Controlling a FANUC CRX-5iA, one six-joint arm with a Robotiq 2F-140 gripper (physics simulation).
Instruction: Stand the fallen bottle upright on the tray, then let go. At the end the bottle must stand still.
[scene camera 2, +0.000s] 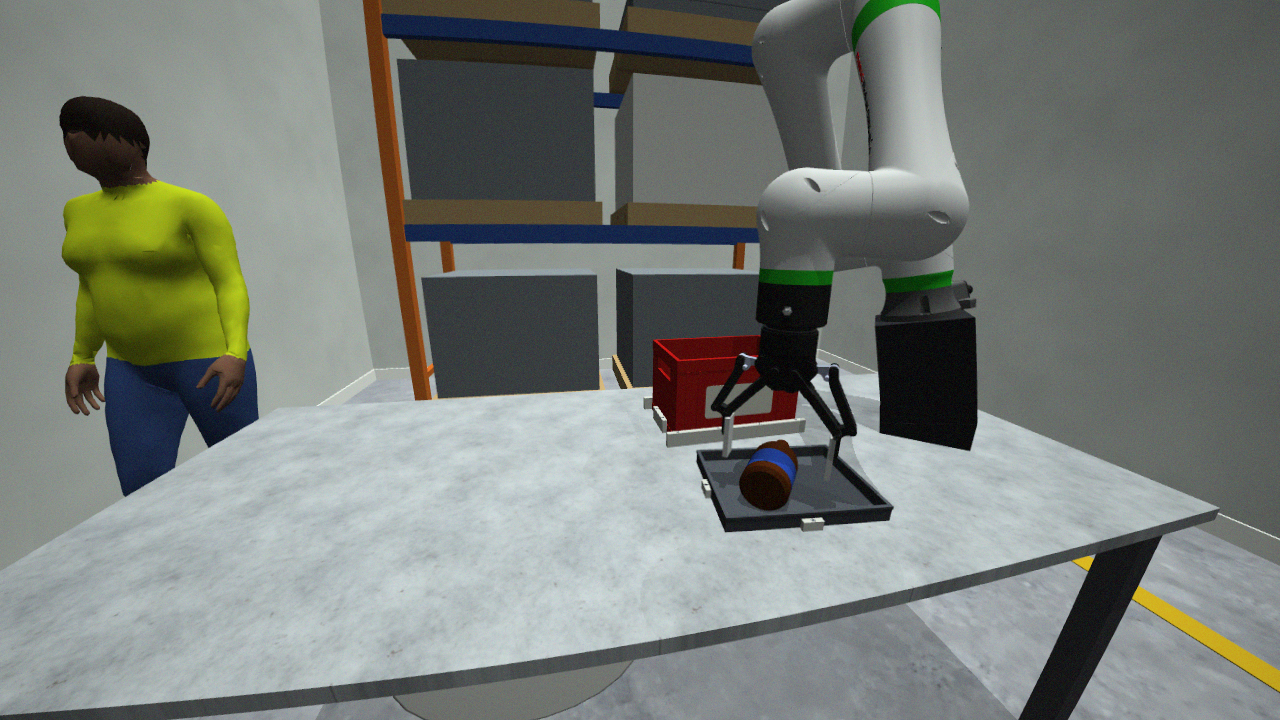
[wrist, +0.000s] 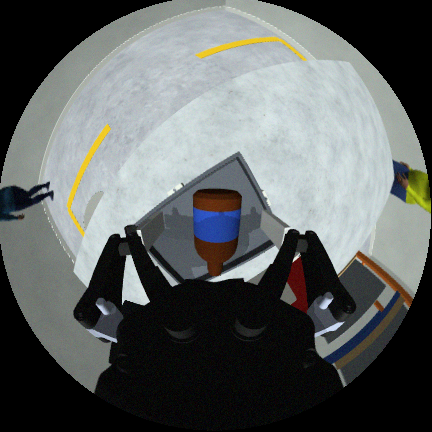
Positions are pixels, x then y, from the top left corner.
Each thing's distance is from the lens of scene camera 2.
my gripper (scene camera 2: 774, 464): 64 cm
red crate (scene camera 2: 688, 374): 76 cm
dark tray (scene camera 2: 847, 498): 72 cm
